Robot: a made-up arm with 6 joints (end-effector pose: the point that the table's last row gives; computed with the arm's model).
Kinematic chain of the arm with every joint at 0, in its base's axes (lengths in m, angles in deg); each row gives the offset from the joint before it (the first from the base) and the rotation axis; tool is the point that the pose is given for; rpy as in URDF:
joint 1: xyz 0 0 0.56 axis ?
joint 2: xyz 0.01 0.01 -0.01 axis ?
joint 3: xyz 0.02 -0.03 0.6 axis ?
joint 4: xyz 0.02 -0.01 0 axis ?
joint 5: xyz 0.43 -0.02 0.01 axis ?
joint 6: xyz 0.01 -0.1 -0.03 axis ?
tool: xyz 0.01 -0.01 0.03 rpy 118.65 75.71 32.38
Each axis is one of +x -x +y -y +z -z.
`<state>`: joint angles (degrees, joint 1 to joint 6).
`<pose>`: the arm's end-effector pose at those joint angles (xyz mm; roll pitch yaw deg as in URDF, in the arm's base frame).
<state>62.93 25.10 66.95 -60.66 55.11 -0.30</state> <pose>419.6 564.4 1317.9 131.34 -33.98 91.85</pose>
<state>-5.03 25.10 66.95 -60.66 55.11 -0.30</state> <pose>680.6 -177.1 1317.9 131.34 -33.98 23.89</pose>
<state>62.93 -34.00 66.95 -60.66 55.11 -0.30</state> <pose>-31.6 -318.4 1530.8 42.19 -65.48 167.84</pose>
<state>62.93 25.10 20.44 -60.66 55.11 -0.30</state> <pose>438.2 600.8 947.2 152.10 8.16 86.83</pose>
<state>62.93 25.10 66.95 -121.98 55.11 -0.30</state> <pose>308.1 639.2 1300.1 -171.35 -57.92 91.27</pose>
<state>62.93 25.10 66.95 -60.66 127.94 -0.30</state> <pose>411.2 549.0 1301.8 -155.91 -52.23 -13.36</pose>
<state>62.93 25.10 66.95 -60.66 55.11 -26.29</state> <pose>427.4 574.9 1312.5 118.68 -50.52 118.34</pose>
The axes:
joint 1: +z
joint 2: +y
joint 3: -y
joint 4: -x
joint 5: -y
joint 6: -x

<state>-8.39 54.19 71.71 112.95 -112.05 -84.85</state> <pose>851.9 -91.5 1138.0 133.95 52.28 -78.21</pose>
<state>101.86 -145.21 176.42 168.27 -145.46 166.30</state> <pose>-68.5 -64.2 -198.9 88.50 -30.63 113.53</pose>
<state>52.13 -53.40 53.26 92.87 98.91 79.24</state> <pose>-422.0 -531.9 1339.7 -176.65 -0.08 -145.34</pose>
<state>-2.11 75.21 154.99 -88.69 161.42 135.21</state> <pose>759.3 -118.4 1105.9 -104.27 31.38 32.04</pose>
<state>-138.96 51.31 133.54 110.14 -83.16 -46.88</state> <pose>-300.6 -275.0 1360.6 152.94 38.36 178.29</pose>
